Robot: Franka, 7 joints.
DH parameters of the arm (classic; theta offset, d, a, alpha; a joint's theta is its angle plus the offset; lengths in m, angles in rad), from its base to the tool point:
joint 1: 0 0.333 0 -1.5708
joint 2: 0 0 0 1.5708
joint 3: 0 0.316 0.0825 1.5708
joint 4: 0 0 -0.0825 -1.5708
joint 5: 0 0.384 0 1.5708
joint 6: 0 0 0.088 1.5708
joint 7: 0 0.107 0 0
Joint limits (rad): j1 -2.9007..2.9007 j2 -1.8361..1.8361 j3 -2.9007..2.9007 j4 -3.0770..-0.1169 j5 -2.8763..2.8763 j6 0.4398..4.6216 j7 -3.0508..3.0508
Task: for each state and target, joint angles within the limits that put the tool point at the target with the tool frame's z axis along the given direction. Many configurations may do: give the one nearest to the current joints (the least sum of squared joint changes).
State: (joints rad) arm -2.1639 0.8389 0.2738 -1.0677 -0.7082 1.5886 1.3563
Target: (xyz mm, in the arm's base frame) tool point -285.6 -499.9 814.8 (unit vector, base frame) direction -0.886 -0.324 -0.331
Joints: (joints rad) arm -2.2412 -0.0129 0.1910 -1.3880 -0.9430 2.2375 1.3563
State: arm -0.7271 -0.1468 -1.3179 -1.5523 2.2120 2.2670 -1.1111
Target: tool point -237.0 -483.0 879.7 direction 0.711 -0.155 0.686
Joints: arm -0.1632 -0.4354 -1.5734 -1.2791 1.8695 1.6954 -1.1111
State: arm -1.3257 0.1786 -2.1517 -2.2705 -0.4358 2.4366 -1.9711
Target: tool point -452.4 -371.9 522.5 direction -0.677 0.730 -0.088
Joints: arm -1.0411 0.8801 -1.6721 -1.9031 -0.6640 2.1156 -1.9711
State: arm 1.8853 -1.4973 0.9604 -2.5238 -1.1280 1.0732 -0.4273
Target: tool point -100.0 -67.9 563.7 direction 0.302 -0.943 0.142
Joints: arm 1.6538 -1.8361 0.9028 -3.0592 -1.8764 0.4843 -0.4273
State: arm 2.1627 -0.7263 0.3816 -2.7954 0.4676 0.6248 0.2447
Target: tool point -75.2 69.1 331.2 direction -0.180 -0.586 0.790
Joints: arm 1.4030 -0.1580 0.3137 -3.0770 0.5407 0.4472 0.2447
